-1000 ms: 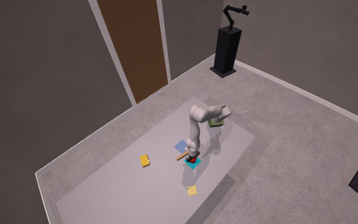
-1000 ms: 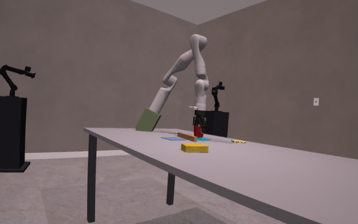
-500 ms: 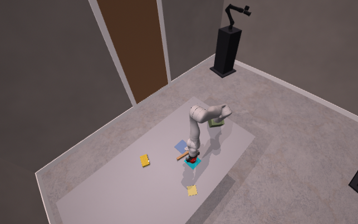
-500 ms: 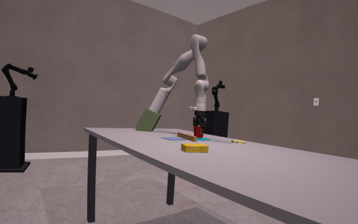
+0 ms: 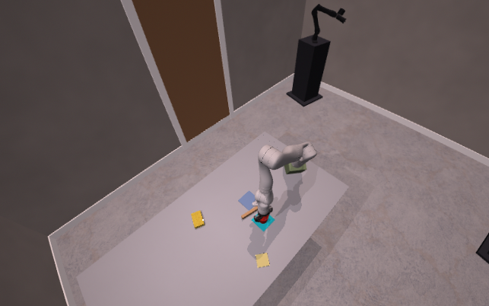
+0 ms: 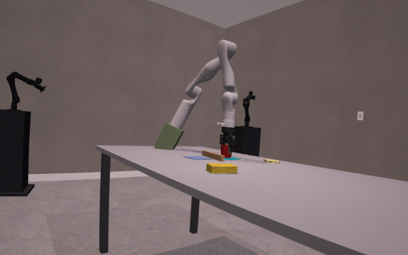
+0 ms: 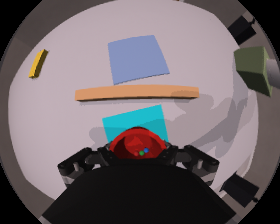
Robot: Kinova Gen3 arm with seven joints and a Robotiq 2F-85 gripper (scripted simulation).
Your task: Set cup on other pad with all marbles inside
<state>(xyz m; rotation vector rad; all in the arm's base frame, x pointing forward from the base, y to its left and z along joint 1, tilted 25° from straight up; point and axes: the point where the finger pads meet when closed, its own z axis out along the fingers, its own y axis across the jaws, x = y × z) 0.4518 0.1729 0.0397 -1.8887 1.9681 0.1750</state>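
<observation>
The red cup is 20 mm below my hand. From my hand the other things lie so: wooden rail (90 mm to the right, 40 mm below); yellow sponge (390 mm ahead, 250 mm to the right, 30 mm below).
</observation>
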